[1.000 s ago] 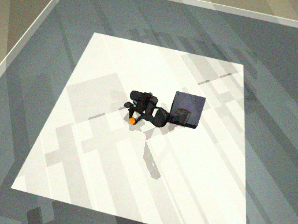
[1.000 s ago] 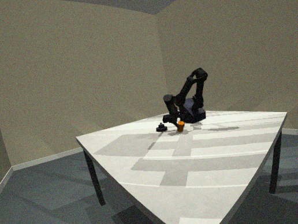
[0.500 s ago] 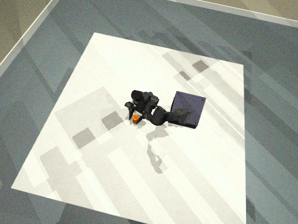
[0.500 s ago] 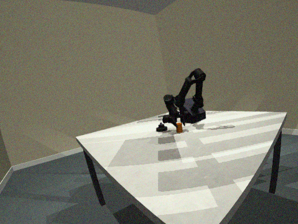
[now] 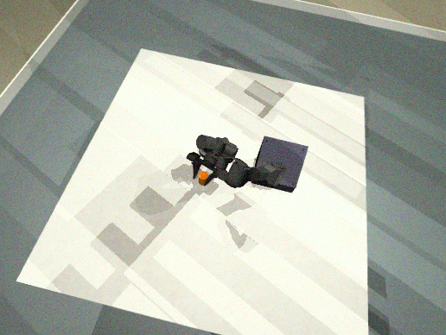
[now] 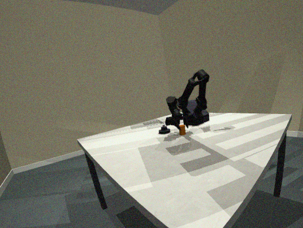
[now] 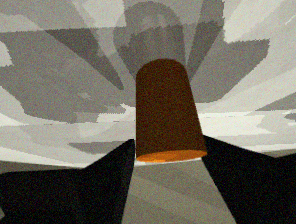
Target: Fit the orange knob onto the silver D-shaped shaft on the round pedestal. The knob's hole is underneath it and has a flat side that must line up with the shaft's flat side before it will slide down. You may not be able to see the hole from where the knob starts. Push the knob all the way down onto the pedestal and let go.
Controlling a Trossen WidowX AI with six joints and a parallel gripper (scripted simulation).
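Now: the orange knob 10 mm behind my gripper tip and 30 mm to the right of it. Also, from my gripper tip: round pedestal 20 mm behind, 190 mm to the right, 10 mm below.
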